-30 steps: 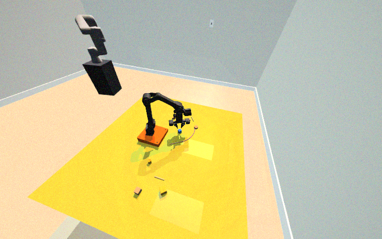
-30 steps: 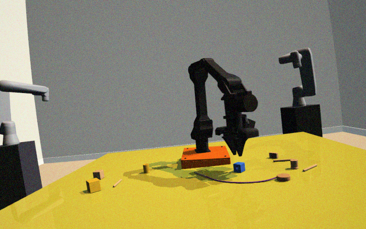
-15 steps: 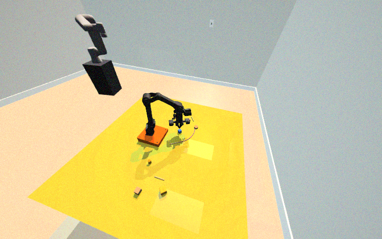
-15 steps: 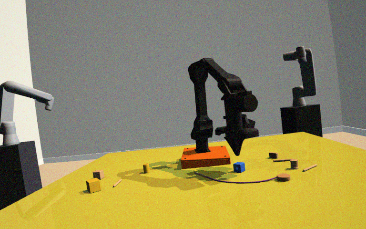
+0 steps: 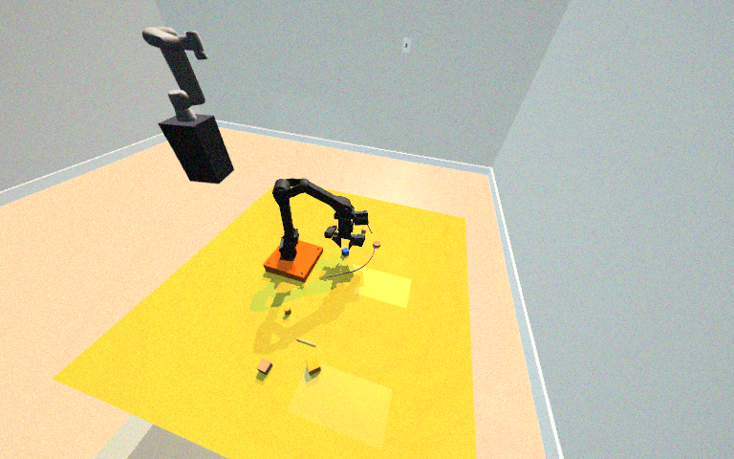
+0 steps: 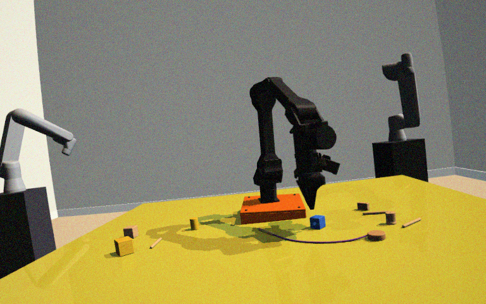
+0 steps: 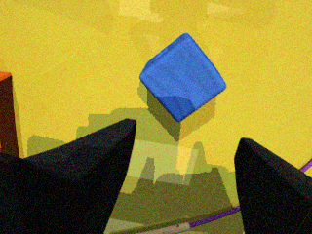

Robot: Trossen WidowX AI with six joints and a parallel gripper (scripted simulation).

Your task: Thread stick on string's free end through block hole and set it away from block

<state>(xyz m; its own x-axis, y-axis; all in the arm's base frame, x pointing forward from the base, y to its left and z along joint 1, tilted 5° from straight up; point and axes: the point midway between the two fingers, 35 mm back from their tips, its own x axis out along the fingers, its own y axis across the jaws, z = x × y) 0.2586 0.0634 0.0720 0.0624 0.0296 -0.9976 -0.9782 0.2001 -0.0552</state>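
Right now my gripper tip is 4 cm above the blue block and 1 cm to the right of it. From my gripper tip the other things lie so: yellow cylinder: 32 cm to the right, 18 cm behind, 4 cm below; wooden cylinder: 19 cm to the left, 8 cm ahead, 4 cm below; round wooden button: 16 cm ahead, 10 cm to the left, 5 cm below.
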